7 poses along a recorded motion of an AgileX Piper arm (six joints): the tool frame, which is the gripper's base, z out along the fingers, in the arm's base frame.
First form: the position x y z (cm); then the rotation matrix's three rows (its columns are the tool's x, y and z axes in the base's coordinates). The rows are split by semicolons.
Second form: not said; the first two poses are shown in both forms.
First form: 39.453 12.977 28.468; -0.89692 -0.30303 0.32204; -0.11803 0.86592 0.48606; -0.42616 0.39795 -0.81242
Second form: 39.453 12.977 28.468 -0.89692 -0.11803 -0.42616 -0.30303 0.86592 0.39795
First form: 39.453 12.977 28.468; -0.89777 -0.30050 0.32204; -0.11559 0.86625 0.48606; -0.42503 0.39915 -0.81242
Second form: 39.453 12.977 28.468 -0.89777 -0.11559 -0.42503 -0.30050 0.86625 0.39915
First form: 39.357 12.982 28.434; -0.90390 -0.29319 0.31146; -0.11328 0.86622 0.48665; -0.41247 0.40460 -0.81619
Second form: 39.357 12.982 28.434 -0.90390 -0.11328 -0.41247 -0.29319 0.86622 0.40460
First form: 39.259 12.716 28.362; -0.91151 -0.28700 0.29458; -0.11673 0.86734 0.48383; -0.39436 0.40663 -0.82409
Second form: 39.259 12.716 28.362 -0.91151 -0.11673 -0.39436 -0.28700 0.86734 0.40663
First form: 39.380 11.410 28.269; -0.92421 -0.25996 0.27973; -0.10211 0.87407 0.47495; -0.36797 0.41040 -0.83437
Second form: 39.380 11.410 28.269 -0.92421 -0.10211 -0.36797 -0.25996 0.87407 0.41040
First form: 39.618 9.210 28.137; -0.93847 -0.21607 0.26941; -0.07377 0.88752 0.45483; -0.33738 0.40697 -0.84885
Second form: 39.618 9.210 28.137 -0.93847 -0.07377 -0.33738 -0.21607 0.88752 0.40697
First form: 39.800 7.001 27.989; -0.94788 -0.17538 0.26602; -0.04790 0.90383 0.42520; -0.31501 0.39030 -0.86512
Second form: 39.800 7.001 27.989 -0.94788 -0.04790 -0.31501 -0.17538 0.90383 0.39030
